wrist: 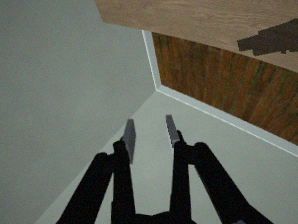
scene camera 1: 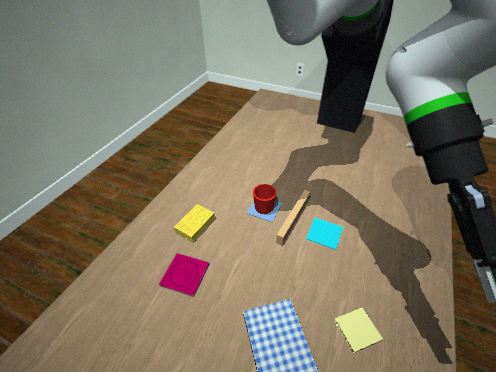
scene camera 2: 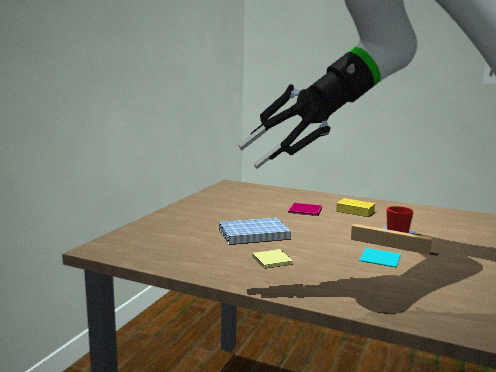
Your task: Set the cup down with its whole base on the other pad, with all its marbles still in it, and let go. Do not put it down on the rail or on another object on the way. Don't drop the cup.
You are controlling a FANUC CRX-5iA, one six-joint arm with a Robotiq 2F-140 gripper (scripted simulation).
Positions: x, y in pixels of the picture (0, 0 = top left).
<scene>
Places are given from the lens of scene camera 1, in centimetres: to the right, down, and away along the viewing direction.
yellow sponge point(scene camera 1: 191, 226): -17, 12, 88
cyan pad point(scene camera 1: 322, 232): 23, 14, 90
</scene>
